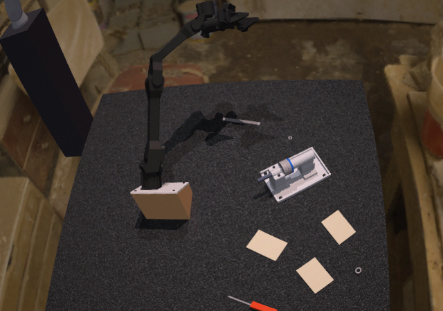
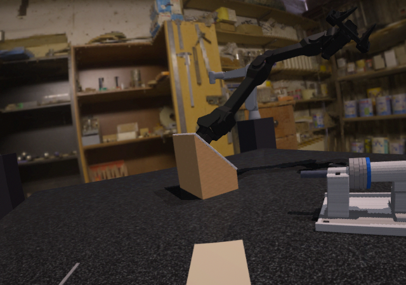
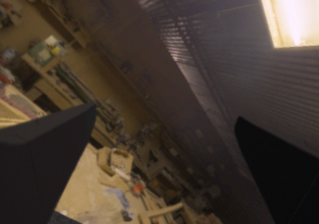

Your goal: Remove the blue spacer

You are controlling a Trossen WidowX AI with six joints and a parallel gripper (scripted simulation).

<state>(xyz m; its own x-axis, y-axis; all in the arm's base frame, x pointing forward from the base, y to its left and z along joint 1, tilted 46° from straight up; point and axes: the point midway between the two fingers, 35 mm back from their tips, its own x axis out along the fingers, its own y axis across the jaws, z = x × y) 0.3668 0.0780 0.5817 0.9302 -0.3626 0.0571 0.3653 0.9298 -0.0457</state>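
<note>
The blue-grey shaft is 41 cm below my gripper tip, 39 cm to the right of it and 4 cm ahead of it. Also, from my gripper tip: blue spacer: 41 cm below, 37 cm to the right, 7 cm ahead.
</note>
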